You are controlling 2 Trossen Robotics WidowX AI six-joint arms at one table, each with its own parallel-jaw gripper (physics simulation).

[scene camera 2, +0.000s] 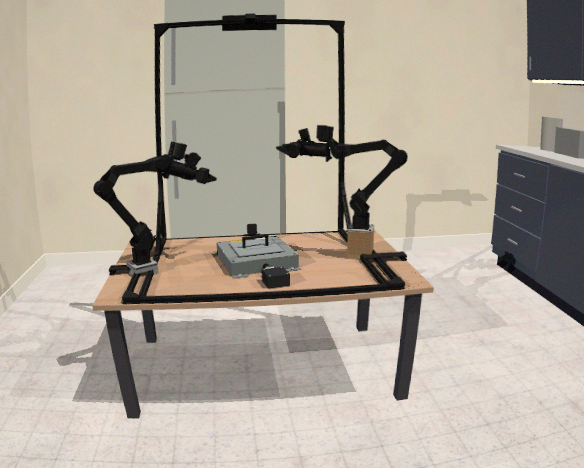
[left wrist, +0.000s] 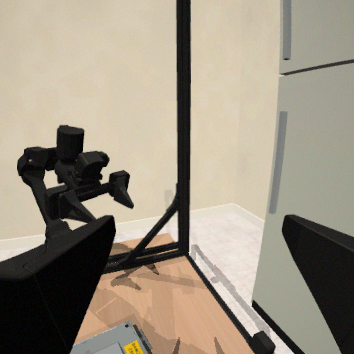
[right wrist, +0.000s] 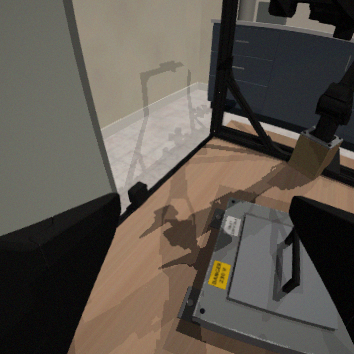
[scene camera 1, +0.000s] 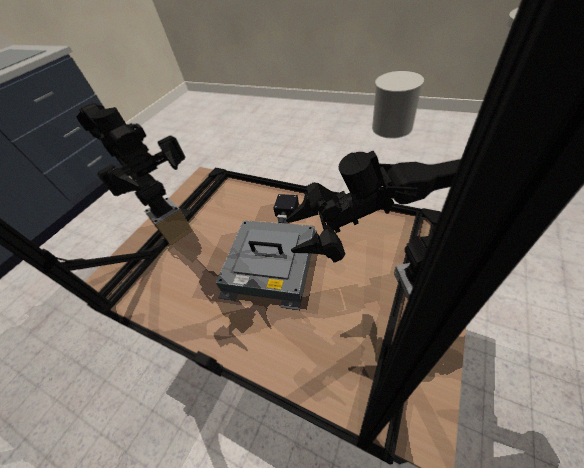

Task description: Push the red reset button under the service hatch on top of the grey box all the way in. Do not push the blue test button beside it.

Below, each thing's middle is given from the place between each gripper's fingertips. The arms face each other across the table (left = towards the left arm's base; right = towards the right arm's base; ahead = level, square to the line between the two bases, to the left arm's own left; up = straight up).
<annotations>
Now: right hand 250 mm above the service hatch (scene camera 1: 268, 253), 160 mm to the right of it and 120 mm short of it. Also, from my right hand: grey box (scene camera 1: 290, 290) (300 mm below, 180 mm ahead, 160 mm to the left).
Right now the service hatch is 120 mm ahead of my left hand, 130 mm to the right of it and 370 mm below it. The rest, counted from my left hand: grey box (180 mm ahead, 130 mm to the right, 420 mm below).
</annotations>
